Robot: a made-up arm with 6 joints.
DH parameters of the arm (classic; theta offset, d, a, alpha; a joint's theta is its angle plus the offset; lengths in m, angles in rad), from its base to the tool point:
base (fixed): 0.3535 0 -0.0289 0
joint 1: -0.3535 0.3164 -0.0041 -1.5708
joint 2: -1.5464 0 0.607 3.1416
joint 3: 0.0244 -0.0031 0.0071 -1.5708
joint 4: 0 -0.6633 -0.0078 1.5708
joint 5: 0 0.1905 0.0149 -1.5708
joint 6: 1.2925 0 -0.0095 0
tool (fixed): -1.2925 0.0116 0 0
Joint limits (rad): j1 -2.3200..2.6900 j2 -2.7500..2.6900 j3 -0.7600..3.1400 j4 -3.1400..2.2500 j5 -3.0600..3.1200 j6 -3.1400..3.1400
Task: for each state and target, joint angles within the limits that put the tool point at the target. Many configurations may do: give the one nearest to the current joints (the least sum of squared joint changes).
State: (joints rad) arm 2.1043 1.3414 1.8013 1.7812 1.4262 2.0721
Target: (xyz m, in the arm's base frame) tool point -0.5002 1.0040 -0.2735
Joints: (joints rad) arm 1.9842 2.1274 1.4358 1.7743 1.4205 2.0779
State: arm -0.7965 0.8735 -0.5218 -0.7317 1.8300 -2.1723
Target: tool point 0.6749 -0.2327 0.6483
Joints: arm -0.1518 0.1654 -0.0362 -0.7669 1.8252 -2.1824
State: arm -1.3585 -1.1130 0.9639 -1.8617 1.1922 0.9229
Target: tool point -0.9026 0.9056 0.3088
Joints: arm -0.7611 -1.7416 1.5570 -1.8008 1.1953 0.9018
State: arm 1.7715 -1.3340 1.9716 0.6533 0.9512 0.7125
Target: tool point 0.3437 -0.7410 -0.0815
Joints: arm 1.8720 -1.2312 2.8857 0.8181 0.9369 0.7277
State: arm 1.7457 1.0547 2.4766 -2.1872 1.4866 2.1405
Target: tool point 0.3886 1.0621 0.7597
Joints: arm 1.1084 1.4100 2.2244 -2.0591 1.4728 2.1396
